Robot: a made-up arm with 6 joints.
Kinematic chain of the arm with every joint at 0, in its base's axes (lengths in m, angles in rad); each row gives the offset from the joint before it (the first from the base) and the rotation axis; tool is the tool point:
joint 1: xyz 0 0 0.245 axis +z
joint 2: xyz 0 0 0 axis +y
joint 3: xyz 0 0 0.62 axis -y
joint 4: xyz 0 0 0 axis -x
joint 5: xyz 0.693 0 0 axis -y
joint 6: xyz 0 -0.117 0 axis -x
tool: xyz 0 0 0
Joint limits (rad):
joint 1: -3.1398..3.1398
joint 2: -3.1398..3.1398
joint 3: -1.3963..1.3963
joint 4: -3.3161..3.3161
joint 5: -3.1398..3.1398
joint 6: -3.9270..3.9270
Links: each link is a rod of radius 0.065 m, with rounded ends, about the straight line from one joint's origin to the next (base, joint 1, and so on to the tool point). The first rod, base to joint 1, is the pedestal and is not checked.
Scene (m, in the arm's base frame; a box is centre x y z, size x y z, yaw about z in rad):
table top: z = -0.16
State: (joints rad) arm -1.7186 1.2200 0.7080 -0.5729 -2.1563 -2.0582
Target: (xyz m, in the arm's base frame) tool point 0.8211 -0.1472 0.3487
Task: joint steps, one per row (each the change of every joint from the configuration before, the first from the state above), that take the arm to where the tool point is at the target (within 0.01 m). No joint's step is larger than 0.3 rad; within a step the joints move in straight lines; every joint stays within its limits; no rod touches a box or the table.
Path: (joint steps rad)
1: 0.2727 -0.1219 -0.1306 -0.0427 0.0000 0.0000
2: 0.2727 -0.1218 -0.1307 -0.0427 0.0000 0.0000
3: 0.2727 -0.1219 -0.1306 -0.0426 0.0000 0.0000
4: 0.2726 -0.1218 -0.1306 -0.0427 0.0000 0.0000
5: 0.2727 -0.1219 -0.1307 -0.0427 0.0000 0.0000
6: 0.2727 -0.1219 -0.1306 -0.0427 0.0000 0.0000

